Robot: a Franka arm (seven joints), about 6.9 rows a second.
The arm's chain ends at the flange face. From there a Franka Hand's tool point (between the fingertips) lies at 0.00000 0.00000 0.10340 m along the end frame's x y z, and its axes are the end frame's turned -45 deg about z.
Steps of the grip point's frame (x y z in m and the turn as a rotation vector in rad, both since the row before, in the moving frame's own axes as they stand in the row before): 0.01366, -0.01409, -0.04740, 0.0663, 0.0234, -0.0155; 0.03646, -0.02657, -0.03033, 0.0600, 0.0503, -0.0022; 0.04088, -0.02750, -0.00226, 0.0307, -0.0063, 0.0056; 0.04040, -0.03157, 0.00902, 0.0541, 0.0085, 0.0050; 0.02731, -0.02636, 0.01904, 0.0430, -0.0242, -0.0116
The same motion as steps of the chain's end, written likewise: 0.00288, -0.01309, -0.04714, 0.0634, -0.0303, -0.0155; 0.00771, -0.03651, -0.03001, 0.0780, -0.0069, -0.0022; 0.01216, -0.04656, -0.00221, 0.0173, -0.0262, 0.0056; 0.00956, -0.04631, 0.00918, 0.0443, -0.0322, 0.0050; 0.00559, -0.03660, 0.01917, 0.0133, -0.0475, -0.0116
